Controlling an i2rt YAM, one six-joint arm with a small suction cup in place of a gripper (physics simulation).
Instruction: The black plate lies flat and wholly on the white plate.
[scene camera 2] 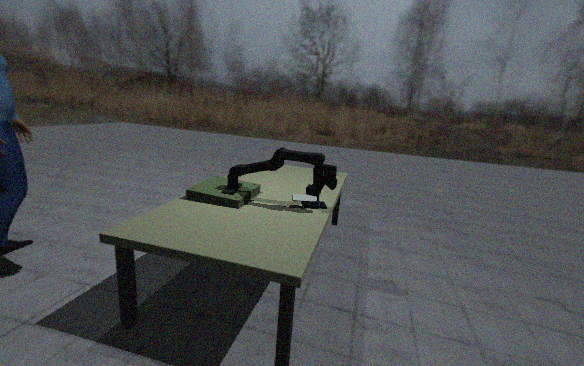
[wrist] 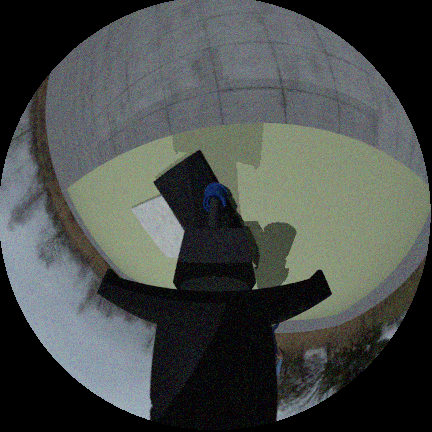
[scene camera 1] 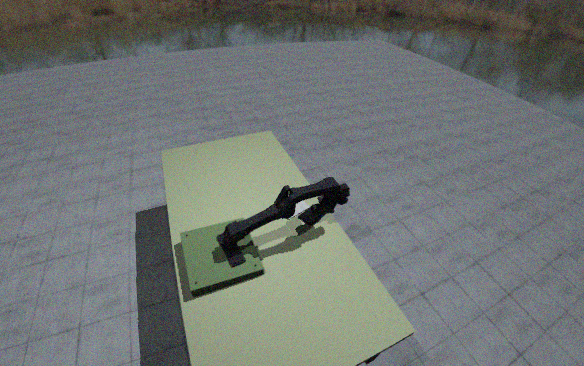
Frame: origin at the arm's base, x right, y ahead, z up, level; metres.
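Where they show: hand, its tool point: (scene camera 2: pixel 317 205) (wrist: pixel 214 192) (scene camera 1: pixel 319 216); arm's base, origin of its link: (scene camera 2: pixel 232 188) (scene camera 1: pixel 230 248).
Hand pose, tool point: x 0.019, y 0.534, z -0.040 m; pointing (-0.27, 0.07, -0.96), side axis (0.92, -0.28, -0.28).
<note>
Things, the pixels of their top centre, and the offset from my tool point. Level surfaces: height alone.
- black plate, centre of its top: (wrist: pixel 195 206) (scene camera 1: pixel 312 214) (scene camera 2: pixel 314 203) dx -0.040, dy -0.022, dz -0.007 m
- white plate, centre of its top: (wrist: pixel 164 233) (scene camera 1: pixel 293 206) (scene camera 2: pixel 305 197) dx -0.152, dy -0.084, dz -0.012 m
- pale green table, height of its surface: dz -0.018 m
The black plate (wrist: pixel 187 189) (scene camera 2: pixel 312 205) lies near the table's right edge, right under my suction cup. The white plate (wrist: pixel 158 225) (scene camera 1: pixel 301 208) (scene camera 2: pixel 303 197) lies beside it. In the wrist view the black plate covers only the white plate's near side, and much of the white plate shows bare to the left. My gripper (wrist: pixel 214 196) (scene camera 1: pixel 317 216) (scene camera 2: pixel 319 202), a blue suction cup, sits at or just above the black plate's top and does not hold it. I cannot tell whether it touches. The arm hides most of both plates in scene camera 1.
The pale green table (scene camera 1: pixel 290 308) (scene camera 2: pixel 236 232) (wrist: pixel 342 201) carries the arm's green base block (scene camera 1: pixel 200 261) (scene camera 2: pixel 203 192) at its left side. The plates lie close to the table's right edge, with tiled floor (scene camera 1: pixel 399 145) beyond it.
</note>
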